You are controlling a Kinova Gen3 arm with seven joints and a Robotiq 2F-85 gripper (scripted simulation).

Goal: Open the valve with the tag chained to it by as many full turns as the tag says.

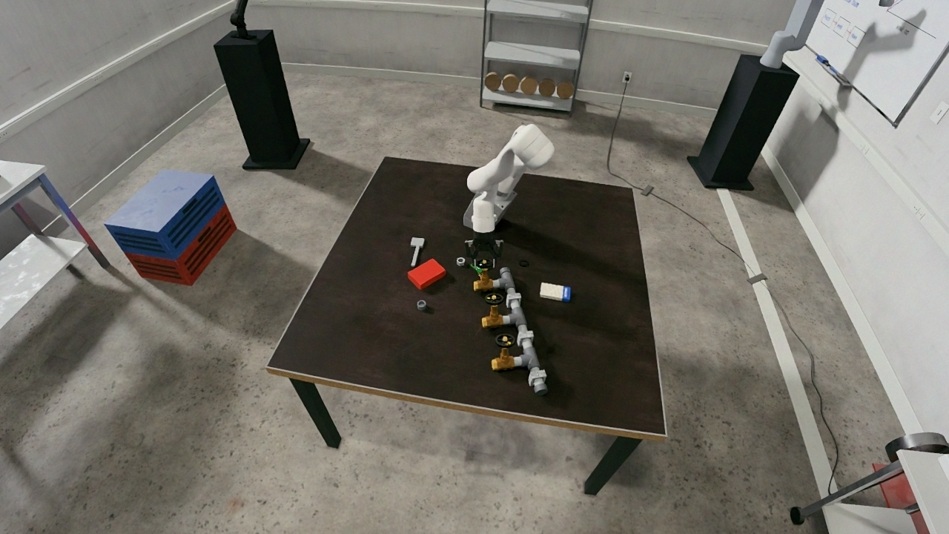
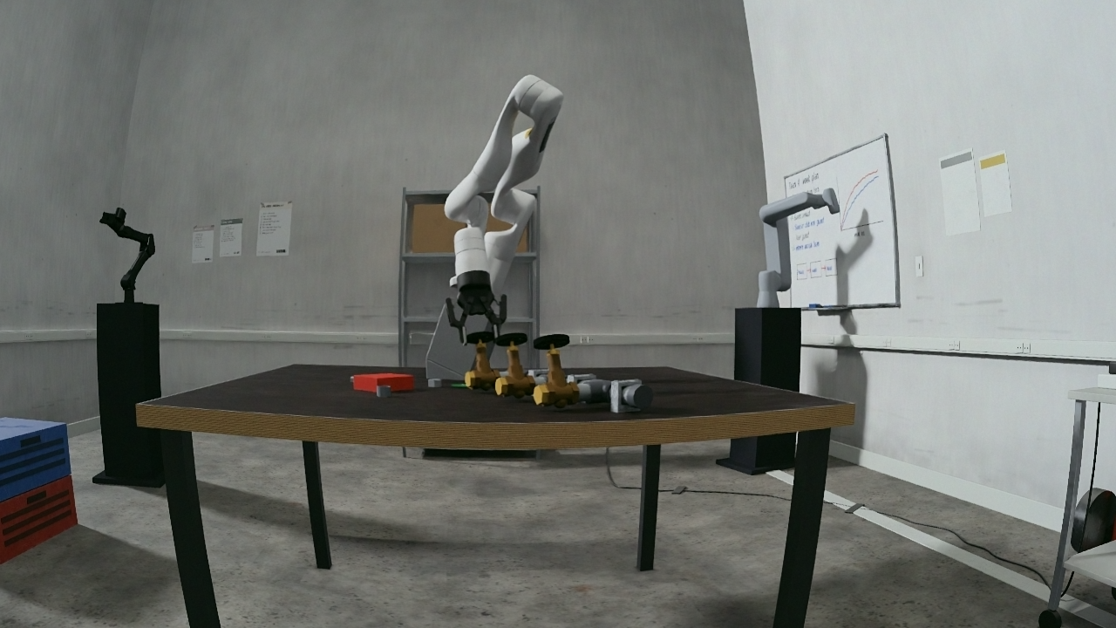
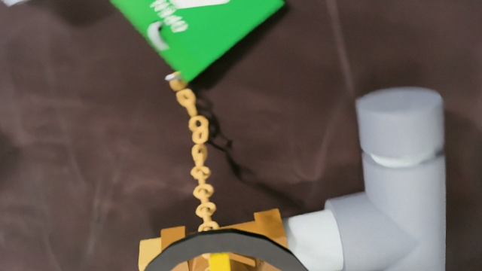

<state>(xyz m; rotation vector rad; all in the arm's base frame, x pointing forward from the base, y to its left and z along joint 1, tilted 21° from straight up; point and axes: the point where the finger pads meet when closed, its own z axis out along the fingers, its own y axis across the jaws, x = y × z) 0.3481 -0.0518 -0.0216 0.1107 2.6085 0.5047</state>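
The green tag lies 110 mm below my hand, 90 mm behind it and 20 mm to the right of it. Also, from my hand: white-and-blue box: 270 mm to the left, 110 mm below, 40 mm ahead; then red block: 220 mm to the right, 100 mm below, 30 mm behind; then small grey ring: 220 mm to the right, 120 mm ahead, 110 mm below.
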